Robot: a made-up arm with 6 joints. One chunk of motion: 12 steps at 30 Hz.
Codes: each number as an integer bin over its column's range. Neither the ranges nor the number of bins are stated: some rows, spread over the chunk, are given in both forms.
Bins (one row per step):
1: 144 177 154 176 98 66
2: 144 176 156 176 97 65
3: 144 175 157 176 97 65
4: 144 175 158 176 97 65
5: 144 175 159 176 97 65
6: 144 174 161 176 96 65
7: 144 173 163 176 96 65
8: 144 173 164 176 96 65
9: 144 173 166 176 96 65
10: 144 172 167 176 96 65
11: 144 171 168 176 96 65
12: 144 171 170 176 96 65
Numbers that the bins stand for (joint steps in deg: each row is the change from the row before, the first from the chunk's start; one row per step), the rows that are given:
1: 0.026 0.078 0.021 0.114 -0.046 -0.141
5: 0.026 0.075 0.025 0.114 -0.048 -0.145
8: 0.026 0.071 0.029 0.114 -0.049 -0.145
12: 0.026 0.068 0.033 0.114 -0.049 -0.145
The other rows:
2: 0.026 0.076 0.022 0.114 -0.048 -0.145
3: 0.026 0.075 0.023 0.114 -0.048 -0.145
4: 0.026 0.075 0.024 0.114 -0.048 -0.145
6: 0.026 0.073 0.026 0.114 -0.049 -0.145
7: 0.026 0.071 0.028 0.114 -0.049 -0.145
9: 0.026 0.071 0.030 0.114 -0.049 -0.145
10: 0.026 0.070 0.031 0.114 -0.049 -0.145
11: 0.026 0.068 0.032 0.114 -0.049 -0.145

